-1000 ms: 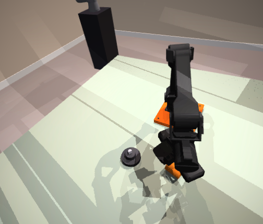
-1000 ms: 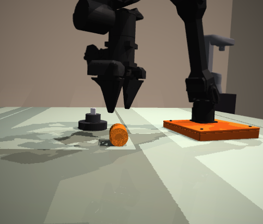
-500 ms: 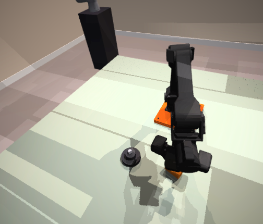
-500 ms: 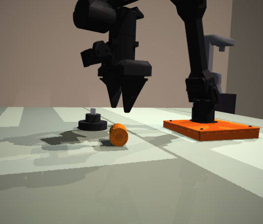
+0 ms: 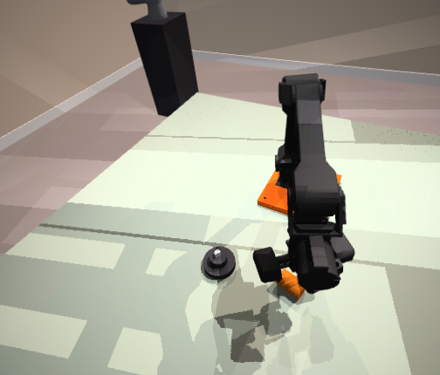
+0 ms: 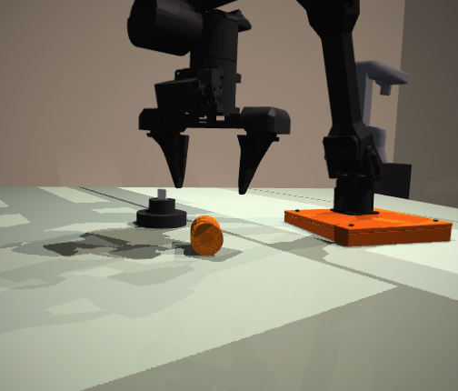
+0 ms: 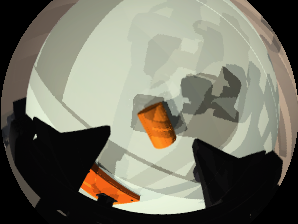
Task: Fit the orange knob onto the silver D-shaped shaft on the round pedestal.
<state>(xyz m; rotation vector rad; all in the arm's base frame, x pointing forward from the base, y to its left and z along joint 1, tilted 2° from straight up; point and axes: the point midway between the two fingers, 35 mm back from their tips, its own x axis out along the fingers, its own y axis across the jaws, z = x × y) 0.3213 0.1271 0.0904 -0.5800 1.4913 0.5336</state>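
Now: the orange knob 6 cm below my gripper tip. From my gripper tip the other things lie so: round pedestal: 2 cm ahead, 20 cm to the right, 5 cm below.
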